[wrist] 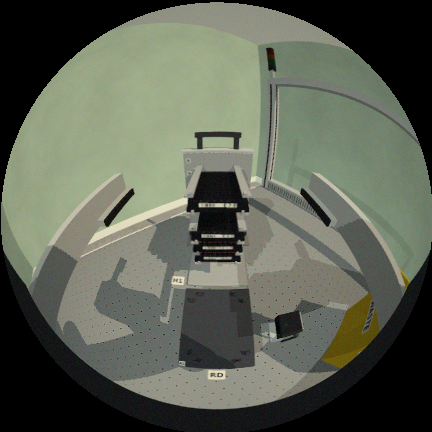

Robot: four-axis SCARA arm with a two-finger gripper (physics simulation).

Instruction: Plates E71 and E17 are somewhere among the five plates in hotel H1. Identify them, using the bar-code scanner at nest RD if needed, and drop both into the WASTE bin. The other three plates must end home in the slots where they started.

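Places are measured from the arm's base along level axes (x right, y back, z down), in millimetres.
Pixels of known places: gripper, fingertip midpoint: [216, 176].
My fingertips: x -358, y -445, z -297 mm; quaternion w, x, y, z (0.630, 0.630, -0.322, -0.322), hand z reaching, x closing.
Note:
Behind a point stands the place of what it marks.
My gripper [216, 176] {z -297, x -358, y -445 mm} is open, its fingers wide apart at the left and right, with nothing held between them. Hotel H1 [245, 159] {z -262, x -480, y -605 mm} stands ahead in the middle. Black plates show in it: a top plate [218, 192] {z -232, x -438, y -506 mm} whose label seems to start with E7, last character unclear, then, after a wider gap, a second plate [218, 222] {z -174, x -438, y -506 mm}, a third plate [218, 248] {z -145, x -410, y -486 mm} and a lowest plate [218, 258] {z -117, x -410, y -486 mm}, with labels too small to read. Nest RD [215, 320] {z -73, x -326, y -419 mm} is a dark flat pad in front of the hotel, with no plate on it. Part of the yellow WASTE bin [350, 332] {z -83, x -73, y -576 mm} shows at lower right.
A small black box [289, 325] {z -95, x -229, y -498 mm}, apparently the scanner, stands right of the nest. The hotel has a dark handle [217, 135] {z -309, x -521, y -565 mm} on top. A signal tower [271, 59] {z -750, x -691, y -1009 mm} and a grey frame post [272, 130] {z -320, x -689, y -1005 mm} stand at the back right.

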